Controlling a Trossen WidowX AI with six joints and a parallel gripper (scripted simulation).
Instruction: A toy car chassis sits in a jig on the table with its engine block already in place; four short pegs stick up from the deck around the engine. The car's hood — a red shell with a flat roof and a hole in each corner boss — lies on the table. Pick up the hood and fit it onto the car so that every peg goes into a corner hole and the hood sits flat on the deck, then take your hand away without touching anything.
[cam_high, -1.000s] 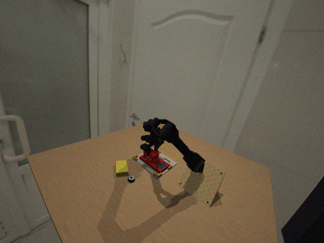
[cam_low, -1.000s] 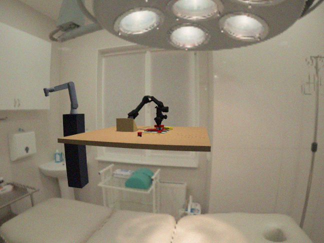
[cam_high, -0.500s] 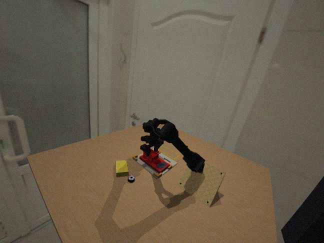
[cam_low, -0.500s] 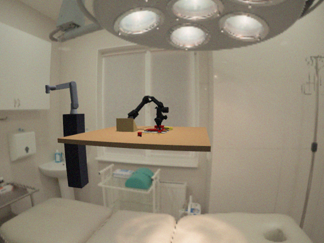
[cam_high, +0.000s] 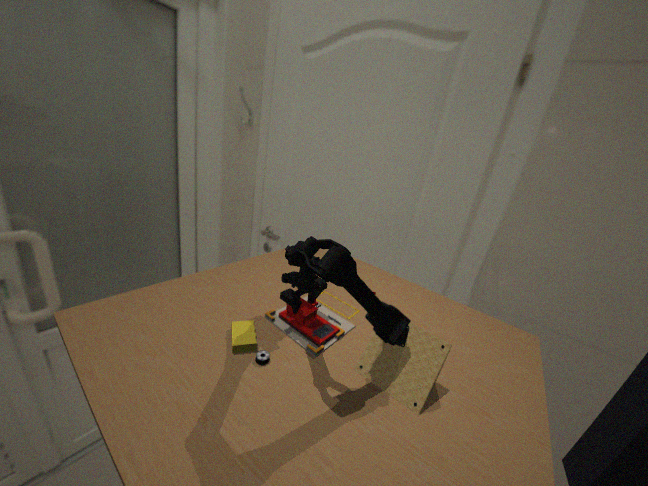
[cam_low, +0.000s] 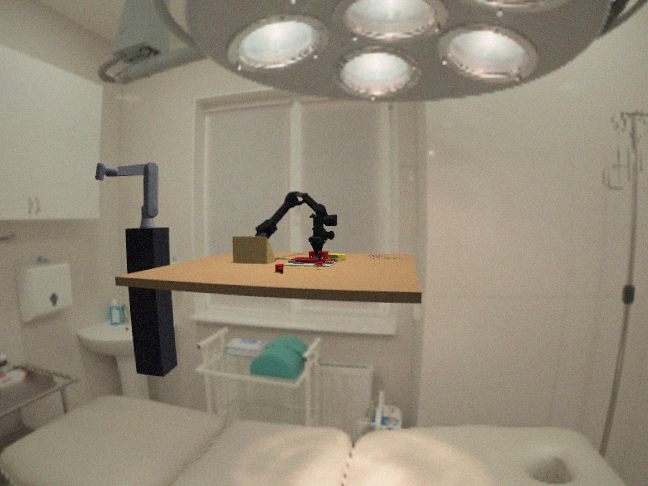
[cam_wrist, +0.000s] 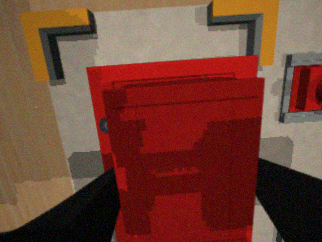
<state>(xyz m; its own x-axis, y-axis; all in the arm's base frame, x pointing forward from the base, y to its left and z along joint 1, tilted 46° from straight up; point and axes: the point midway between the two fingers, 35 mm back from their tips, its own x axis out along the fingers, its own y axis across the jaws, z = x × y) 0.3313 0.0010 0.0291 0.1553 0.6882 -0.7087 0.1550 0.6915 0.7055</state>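
The red hood is 10 mm above my gripper tip. The rest, counted from my gripper tip: yellow block: 200 mm to the left, 80 mm ahead, 30 mm below; then wheel: 220 mm to the left, 40 mm below, 20 mm behind.
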